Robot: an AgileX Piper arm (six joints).
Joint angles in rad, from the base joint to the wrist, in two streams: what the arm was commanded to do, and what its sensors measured. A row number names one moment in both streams.
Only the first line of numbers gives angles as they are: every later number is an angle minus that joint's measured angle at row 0.
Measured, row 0:
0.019 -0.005 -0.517 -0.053 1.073 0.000
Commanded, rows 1 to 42:
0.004 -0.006 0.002 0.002 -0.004 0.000
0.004 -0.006 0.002 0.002 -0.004 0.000
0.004 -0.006 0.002 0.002 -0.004 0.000
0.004 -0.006 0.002 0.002 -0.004 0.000
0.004 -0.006 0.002 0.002 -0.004 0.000
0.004 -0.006 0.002 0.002 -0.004 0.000
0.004 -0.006 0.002 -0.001 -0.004 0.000
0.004 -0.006 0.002 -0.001 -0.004 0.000
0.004 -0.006 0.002 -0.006 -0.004 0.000
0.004 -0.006 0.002 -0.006 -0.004 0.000
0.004 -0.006 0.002 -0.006 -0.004 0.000
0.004 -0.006 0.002 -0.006 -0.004 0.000
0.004 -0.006 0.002 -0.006 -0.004 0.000
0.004 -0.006 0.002 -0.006 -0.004 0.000
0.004 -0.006 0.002 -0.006 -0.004 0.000
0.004 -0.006 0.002 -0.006 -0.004 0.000
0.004 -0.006 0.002 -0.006 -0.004 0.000
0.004 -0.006 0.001 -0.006 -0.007 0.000
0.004 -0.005 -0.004 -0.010 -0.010 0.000
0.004 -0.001 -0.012 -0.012 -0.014 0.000
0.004 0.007 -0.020 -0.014 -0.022 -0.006
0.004 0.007 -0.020 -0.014 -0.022 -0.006
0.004 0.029 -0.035 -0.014 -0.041 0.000
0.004 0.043 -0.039 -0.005 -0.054 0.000
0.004 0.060 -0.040 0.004 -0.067 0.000
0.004 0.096 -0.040 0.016 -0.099 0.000
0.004 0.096 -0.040 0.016 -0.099 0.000
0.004 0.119 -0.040 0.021 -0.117 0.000
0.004 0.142 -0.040 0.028 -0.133 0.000
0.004 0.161 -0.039 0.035 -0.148 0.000
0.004 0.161 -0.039 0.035 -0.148 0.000
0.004 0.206 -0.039 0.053 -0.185 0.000
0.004 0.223 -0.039 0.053 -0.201 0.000
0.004 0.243 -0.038 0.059 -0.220 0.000
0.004 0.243 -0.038 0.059 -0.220 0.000
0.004 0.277 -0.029 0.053 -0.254 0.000
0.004 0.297 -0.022 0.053 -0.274 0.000
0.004 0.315 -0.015 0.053 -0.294 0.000
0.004 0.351 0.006 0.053 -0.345 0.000
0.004 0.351 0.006 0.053 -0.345 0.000
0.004 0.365 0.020 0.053 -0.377 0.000
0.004 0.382 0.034 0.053 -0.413 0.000
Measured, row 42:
0.000 0.344 0.002 0.053 -0.317 0.000
